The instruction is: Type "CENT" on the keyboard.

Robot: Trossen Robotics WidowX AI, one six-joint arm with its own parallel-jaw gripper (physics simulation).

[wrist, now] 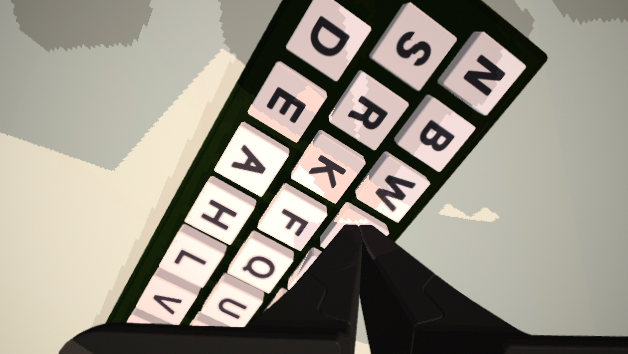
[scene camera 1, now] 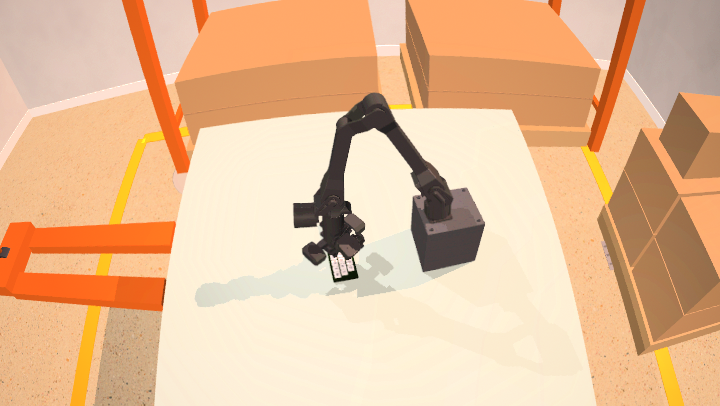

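Seen in the pictures: gripper, between the fingertips: (wrist: 357, 238) (scene camera 1: 334, 256); arm's base, origin of its link: (scene camera 1: 438, 213).
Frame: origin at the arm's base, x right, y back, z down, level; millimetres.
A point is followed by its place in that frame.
Observation:
The keyboard (scene camera 1: 346, 277) @(y -265, x -41, z 156 mm) (wrist: 465, 20) @(y -276, x -38, z 156 mm) is a dark green board with white letter keys in three rows. It lies on the table, partly hidden under the arm in the scene view. My gripper (wrist: 357, 238) @(y -285, x 28, z 143 mm) is shut and empty. Its tips overlap the near edge of a white key (wrist: 357, 216) @(y -284, x 25, z 150 mm) just beyond the W key (wrist: 392, 187) @(y -287, x 11, z 150 mm); that key's letter is hidden, and I cannot tell whether the tips touch it. The N key (wrist: 482, 74) @(y -287, x -29, z 150 mm) is at the board's upper right end, and the E key (wrist: 287, 102) @(y -247, x 6, z 150 mm) is in the left row. No C or T letter is readable.
The dark robot base (scene camera 1: 448, 242) @(y 12, x -71, z 39 mm) stands on the pale table (scene camera 1: 252, 353) @(y -575, x -242, z 168 mm), right of the keyboard. Orange forks (scene camera 1: 100, 239) reach the table's left edge. Large boxes (scene camera 1: 282, 65) stand behind the table, and stacked boxes (scene camera 1: 695, 242) are to the right.

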